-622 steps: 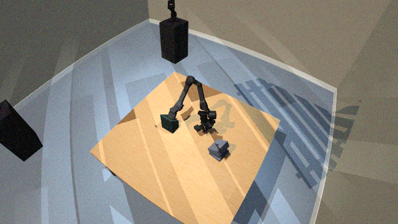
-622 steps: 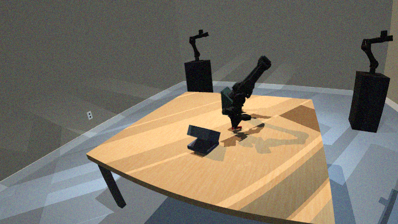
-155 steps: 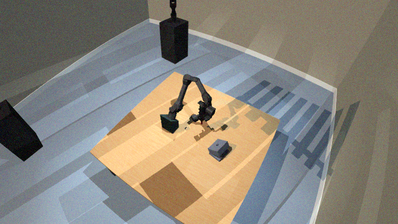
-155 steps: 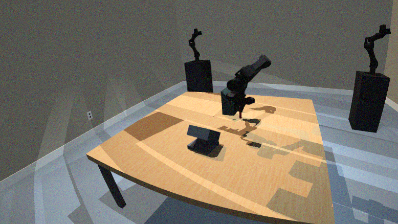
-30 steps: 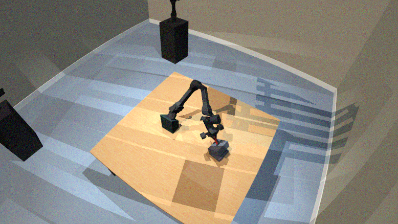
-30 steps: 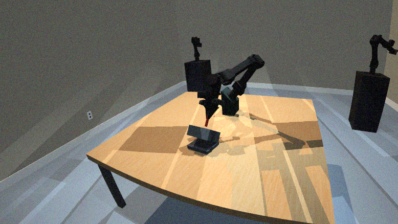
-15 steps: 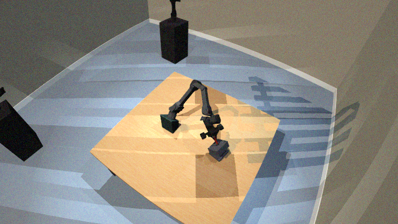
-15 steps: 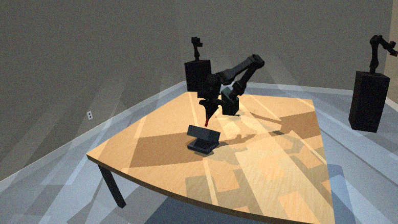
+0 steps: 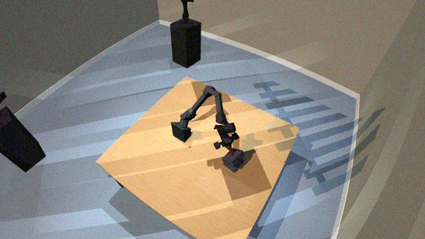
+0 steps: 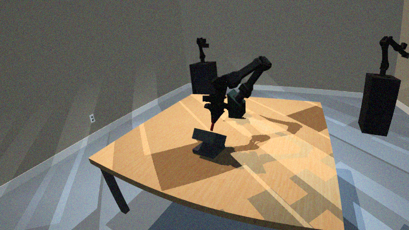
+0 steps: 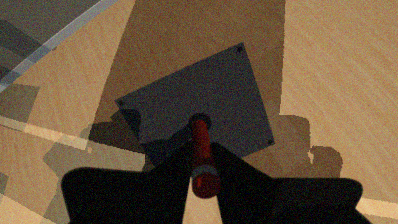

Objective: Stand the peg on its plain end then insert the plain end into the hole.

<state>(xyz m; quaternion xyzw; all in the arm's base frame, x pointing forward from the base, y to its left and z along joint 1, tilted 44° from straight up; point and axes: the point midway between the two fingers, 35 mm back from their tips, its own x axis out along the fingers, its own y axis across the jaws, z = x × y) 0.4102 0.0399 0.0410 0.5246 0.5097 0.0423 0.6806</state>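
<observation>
Now: the grey sloped panel 40 mm ahead of my gripper tip and 60 mm below it. Round my gripper tip: red peg 10 mm behind, 10 mm above; then dark panel base 60 mm ahead, 120 mm below.
</observation>
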